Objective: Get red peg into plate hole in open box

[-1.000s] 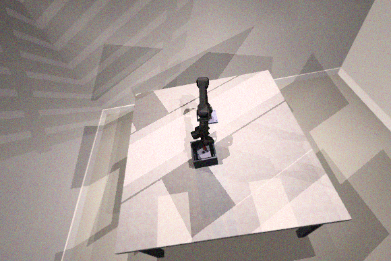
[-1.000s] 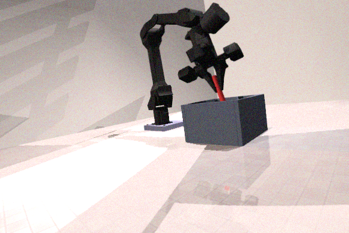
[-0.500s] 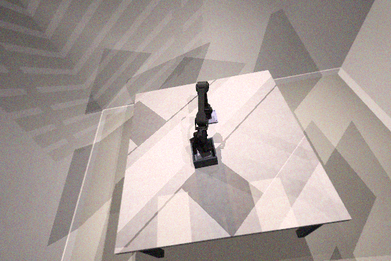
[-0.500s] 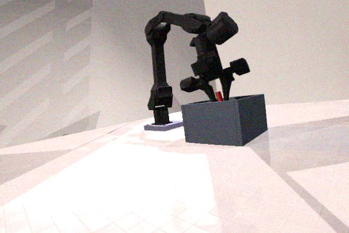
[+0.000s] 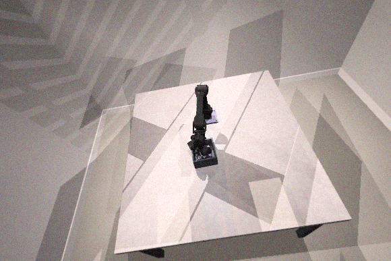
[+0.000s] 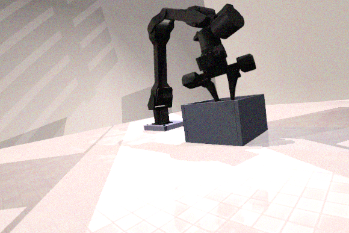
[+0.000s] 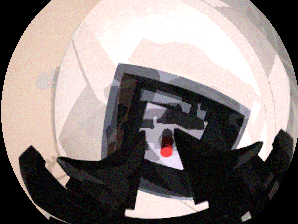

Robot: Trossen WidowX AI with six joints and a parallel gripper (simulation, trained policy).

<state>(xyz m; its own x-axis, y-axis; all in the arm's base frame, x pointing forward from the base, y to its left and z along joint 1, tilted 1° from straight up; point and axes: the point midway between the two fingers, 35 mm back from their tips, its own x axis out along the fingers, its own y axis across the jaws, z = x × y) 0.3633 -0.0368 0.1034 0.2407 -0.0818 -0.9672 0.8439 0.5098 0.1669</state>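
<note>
My gripper tip is now 2 cm past the red peg, 2 cm to the right of it and 4 cm above it. Round my gripper tip: blue-grey box: 2 cm behind, 2 cm to the left, 6 cm below.
</note>
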